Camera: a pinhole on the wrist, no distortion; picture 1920 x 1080 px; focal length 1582.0 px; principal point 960.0 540.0 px. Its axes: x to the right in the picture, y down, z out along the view. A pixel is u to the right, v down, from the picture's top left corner.
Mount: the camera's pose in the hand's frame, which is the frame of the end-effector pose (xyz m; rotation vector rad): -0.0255 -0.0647 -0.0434 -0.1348 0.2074 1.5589
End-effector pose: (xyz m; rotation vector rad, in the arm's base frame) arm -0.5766 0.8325 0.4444 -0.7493 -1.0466 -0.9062
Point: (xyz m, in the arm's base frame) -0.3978 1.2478 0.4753
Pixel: outside the picture
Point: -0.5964 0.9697 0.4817
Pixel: 1451.6 449.7
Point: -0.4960 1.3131 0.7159
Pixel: 1517.0 136.4
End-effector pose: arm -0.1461 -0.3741 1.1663 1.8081 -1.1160 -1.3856
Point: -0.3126 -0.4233 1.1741
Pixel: 1598.3 277.1
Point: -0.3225 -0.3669 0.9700
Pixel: 241.4 42.8
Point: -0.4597 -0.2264 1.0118
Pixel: 372.0 898.8
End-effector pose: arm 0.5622 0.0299 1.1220 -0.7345 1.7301 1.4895
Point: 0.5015 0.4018 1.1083
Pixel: 1242.9 300.8
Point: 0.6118 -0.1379 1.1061
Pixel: behind the camera
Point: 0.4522 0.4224 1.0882
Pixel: 1326.0 157.5
